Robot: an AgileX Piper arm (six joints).
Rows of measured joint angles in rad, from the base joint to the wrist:
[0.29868 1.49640 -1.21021 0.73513 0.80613 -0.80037]
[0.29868 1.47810 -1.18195 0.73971 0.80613 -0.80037]
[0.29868 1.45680 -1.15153 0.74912 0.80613 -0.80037]
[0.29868 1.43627 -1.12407 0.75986 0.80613 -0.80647]
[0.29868 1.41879 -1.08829 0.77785 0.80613 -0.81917]
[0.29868 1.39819 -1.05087 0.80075 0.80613 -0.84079]
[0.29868 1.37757 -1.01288 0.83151 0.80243 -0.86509]
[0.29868 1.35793 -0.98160 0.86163 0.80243 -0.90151]
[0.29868 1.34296 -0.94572 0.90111 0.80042 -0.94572]
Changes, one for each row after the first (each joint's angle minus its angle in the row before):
[0.00000 -0.01830 0.02826 0.00458 0.00000 0.00000]
[0.00000 -0.02130 0.03042 0.00941 0.00000 0.00000]
[0.00000 -0.02053 0.02746 0.01074 0.00000 -0.00610]
[0.00000 -0.01748 0.03578 0.01799 0.00000 -0.01270]
[0.00000 -0.02060 0.03742 0.02290 0.00000 -0.02162]
[0.00000 -0.02062 0.03799 0.03076 -0.00370 -0.02430]
[0.00000 -0.01964 0.03128 0.03012 0.00000 -0.03642]
[0.00000 -0.01497 0.03588 0.03948 -0.00201 -0.04421]

